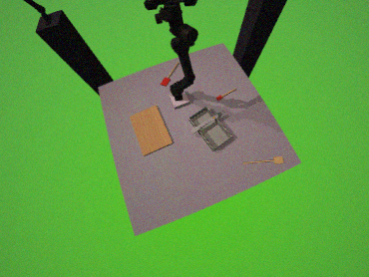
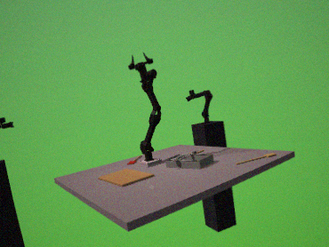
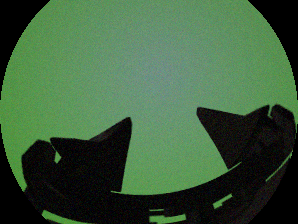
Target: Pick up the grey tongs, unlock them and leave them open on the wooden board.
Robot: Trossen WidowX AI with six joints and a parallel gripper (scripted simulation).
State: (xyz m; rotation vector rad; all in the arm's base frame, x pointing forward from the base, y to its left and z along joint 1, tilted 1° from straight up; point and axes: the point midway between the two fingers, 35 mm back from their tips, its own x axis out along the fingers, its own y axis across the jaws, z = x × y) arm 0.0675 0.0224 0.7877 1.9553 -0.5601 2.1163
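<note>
Right now my gripper tip is 79 cm above the yellow lock piece, 21 cm to the right of it and 18 cm short of it. From my gripper tip the other things lie so: roasting tin 83 cm below, 25 cm ahead, 16 cm to the left; wooden board 85 cm below, 29 cm to the right, 14 cm ahead.
</note>
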